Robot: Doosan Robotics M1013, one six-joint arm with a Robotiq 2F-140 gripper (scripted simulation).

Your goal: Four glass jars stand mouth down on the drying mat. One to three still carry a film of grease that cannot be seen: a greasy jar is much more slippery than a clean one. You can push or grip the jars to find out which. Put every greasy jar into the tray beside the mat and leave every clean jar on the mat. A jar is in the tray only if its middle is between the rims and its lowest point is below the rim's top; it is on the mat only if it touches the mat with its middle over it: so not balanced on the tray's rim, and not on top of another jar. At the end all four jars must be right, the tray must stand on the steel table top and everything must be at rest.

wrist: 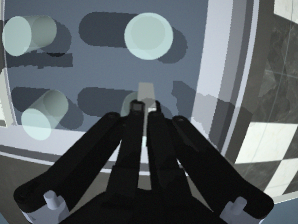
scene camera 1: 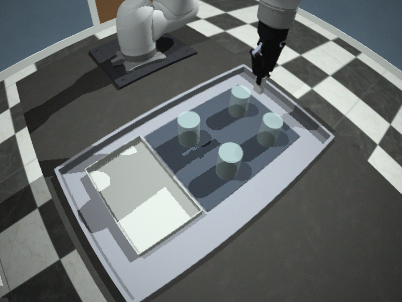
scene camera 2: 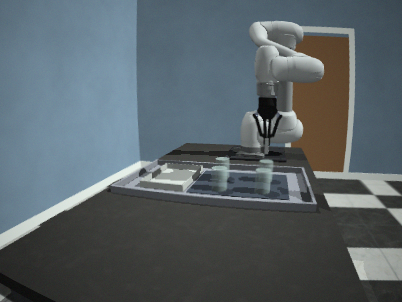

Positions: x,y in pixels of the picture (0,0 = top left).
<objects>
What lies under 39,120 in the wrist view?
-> A glass jar.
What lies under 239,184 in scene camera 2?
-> A drying mat.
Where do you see a tray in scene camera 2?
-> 176,177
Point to a drying mat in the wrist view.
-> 88,61
</objects>
